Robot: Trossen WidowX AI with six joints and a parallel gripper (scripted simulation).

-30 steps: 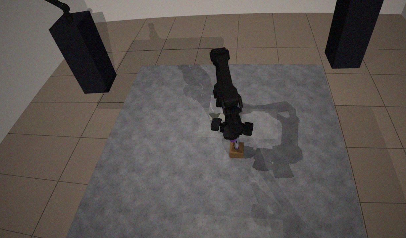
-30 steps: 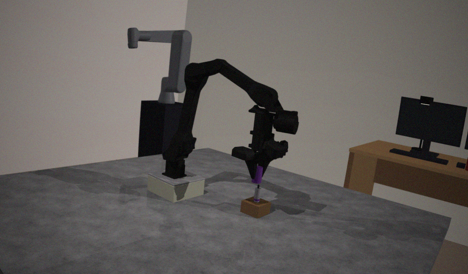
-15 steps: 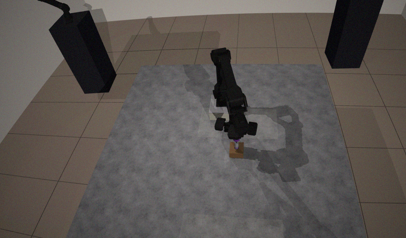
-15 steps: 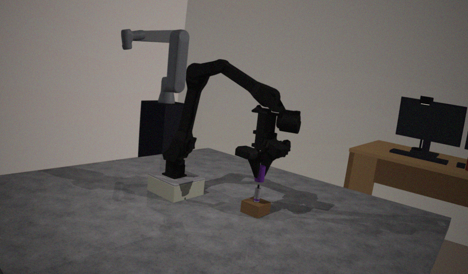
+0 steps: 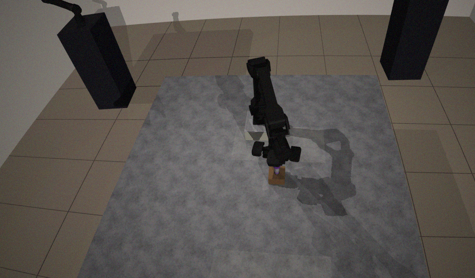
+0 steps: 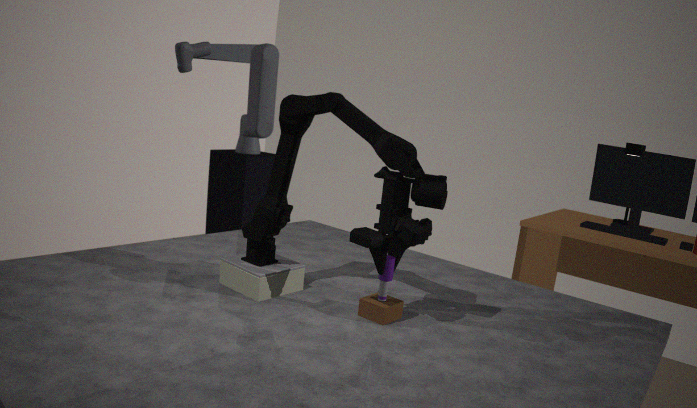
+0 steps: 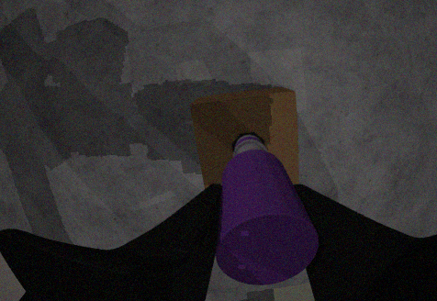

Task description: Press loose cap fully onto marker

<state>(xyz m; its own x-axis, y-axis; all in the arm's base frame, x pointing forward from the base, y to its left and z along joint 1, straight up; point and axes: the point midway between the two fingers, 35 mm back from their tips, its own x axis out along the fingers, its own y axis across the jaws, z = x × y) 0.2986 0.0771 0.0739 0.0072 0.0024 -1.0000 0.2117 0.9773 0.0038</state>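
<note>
My gripper tip is now 10 mm below the purple cap. Round my gripper tip: brown holder block 80 mm below.
</note>
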